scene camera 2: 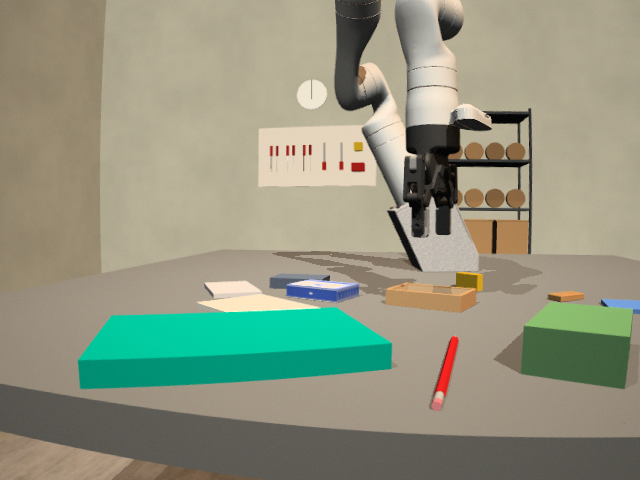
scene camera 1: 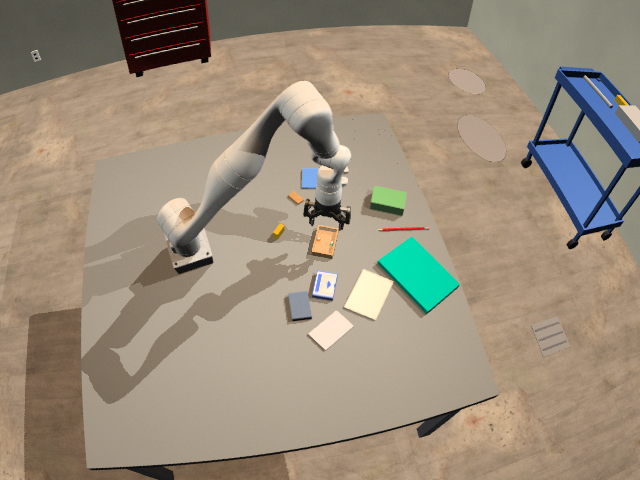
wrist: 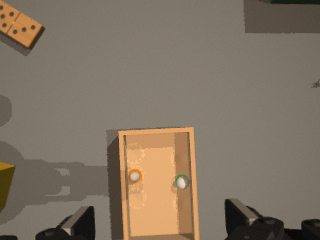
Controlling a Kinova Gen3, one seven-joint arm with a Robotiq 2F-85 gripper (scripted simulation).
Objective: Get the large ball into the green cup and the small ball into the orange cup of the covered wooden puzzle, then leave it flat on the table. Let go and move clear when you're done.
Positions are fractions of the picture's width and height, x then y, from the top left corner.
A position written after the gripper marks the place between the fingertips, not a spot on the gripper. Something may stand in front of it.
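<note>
Scene camera 2 shows the gripper (scene camera 2: 0.68, 0.49) together with a green block (scene camera 2: 0.90, 0.72) and a covered wooden puzzle (scene camera 2: 0.69, 0.62). The gripper (scene camera 1: 0.51, 0.47) and the block (scene camera 1: 0.60, 0.42) are visible in another camera too, and the wrist view again shows the gripper (wrist: 0.50, 0.91).
</note>
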